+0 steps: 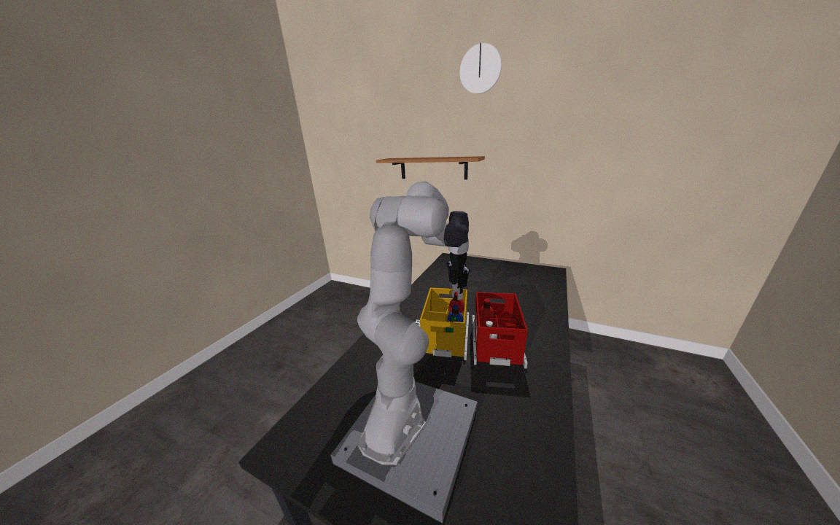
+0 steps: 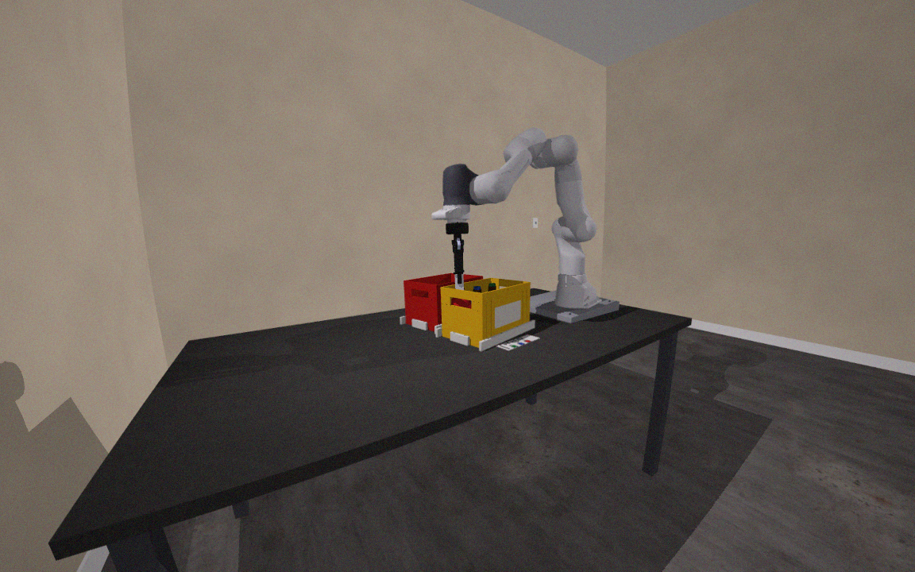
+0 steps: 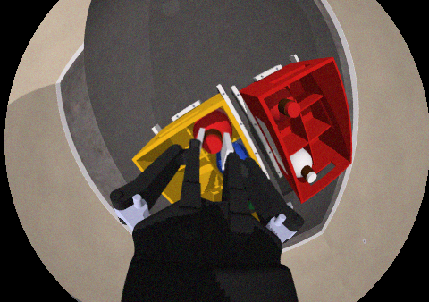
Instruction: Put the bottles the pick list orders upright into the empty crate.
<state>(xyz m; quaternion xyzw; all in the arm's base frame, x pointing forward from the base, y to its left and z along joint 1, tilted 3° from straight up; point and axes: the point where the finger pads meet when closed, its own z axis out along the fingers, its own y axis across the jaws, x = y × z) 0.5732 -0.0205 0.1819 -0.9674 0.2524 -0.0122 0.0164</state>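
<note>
Now: hand 10 cm above the blue-labelled bottle, 9 cm past it and 2 cm to the left of it. The rest, counted from my hand: green-labelled bottle: 17 cm behind, 10 cm below, 4 cm to the right; then red crate: 20 cm to the right, 10 cm below, 6 cm behind; then yellow crate: 10 cm below, 10 cm behind, 3 cm to the left.
</note>
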